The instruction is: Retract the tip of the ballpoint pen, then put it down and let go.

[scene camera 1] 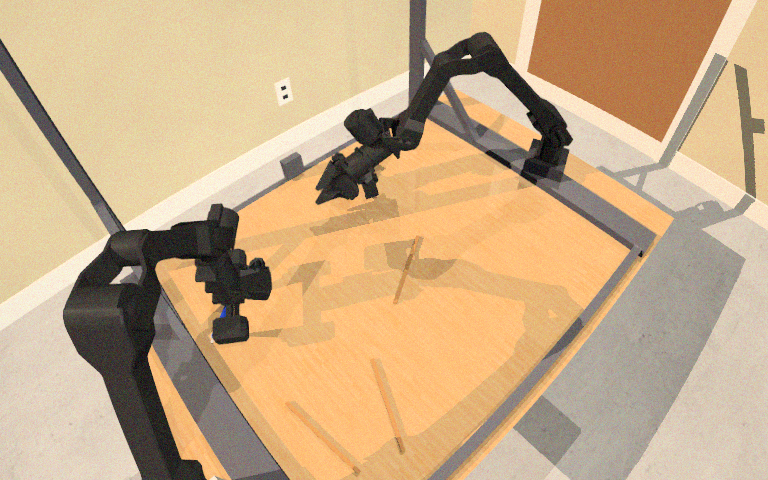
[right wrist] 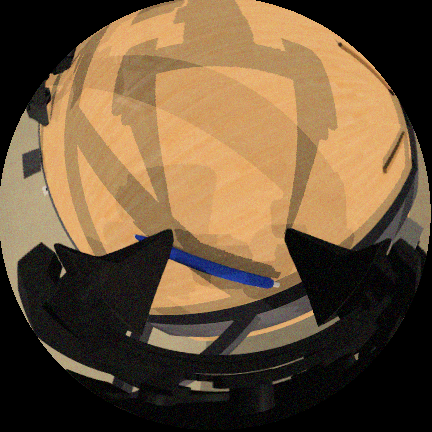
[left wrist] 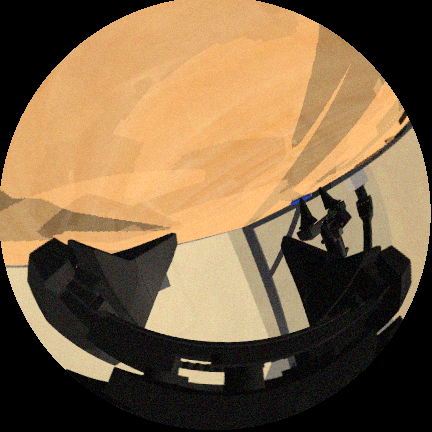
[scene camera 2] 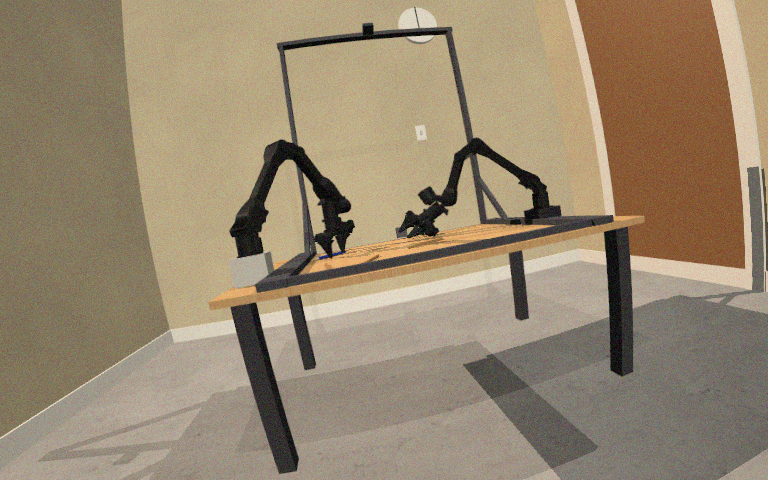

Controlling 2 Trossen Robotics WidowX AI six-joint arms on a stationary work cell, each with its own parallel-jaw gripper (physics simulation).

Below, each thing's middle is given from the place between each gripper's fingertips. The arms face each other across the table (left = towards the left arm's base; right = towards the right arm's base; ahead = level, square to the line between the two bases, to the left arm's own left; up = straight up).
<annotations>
The blue ballpoint pen (right wrist: 180, 256) is 30 mm behind my right hand and 20 mm to the right of it.
My left hand is 60 mm short of the blue ballpoint pen, 330 mm to the left of it and 20 mm above it.
</annotations>
